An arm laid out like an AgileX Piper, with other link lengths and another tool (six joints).
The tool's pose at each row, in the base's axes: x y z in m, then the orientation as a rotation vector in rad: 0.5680, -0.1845, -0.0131, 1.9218, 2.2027, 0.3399; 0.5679, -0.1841, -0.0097, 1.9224, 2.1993, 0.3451; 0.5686, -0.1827, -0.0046, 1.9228, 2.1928, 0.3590; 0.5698, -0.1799, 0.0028, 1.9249, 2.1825, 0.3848; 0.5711, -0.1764, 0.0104, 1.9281, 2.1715, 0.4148; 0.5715, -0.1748, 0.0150, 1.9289, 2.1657, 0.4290; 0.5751, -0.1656, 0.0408, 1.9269, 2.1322, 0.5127; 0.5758, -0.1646, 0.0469, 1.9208, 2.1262, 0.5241
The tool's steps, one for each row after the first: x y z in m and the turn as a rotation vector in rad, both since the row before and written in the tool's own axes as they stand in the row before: 0.0004, 0.0010, -0.0033, -0.0038, 0.0009, 0.0020; 0.0013, 0.0024, -0.0046, -0.0093, 0.0036, 0.0037; 0.0027, 0.0038, -0.0065, -0.0155, 0.0084, 0.0070; 0.0034, 0.0041, -0.0066, -0.0170, 0.0109, 0.0083; 0.0017, 0.0021, -0.0041, -0.0086, 0.0046, 0.0037; 0.0096, 0.0133, -0.0222, -0.0529, 0.0266, 0.0182; 0.0013, 0.0032, -0.0052, -0.0107, 0.0011, -0.0005
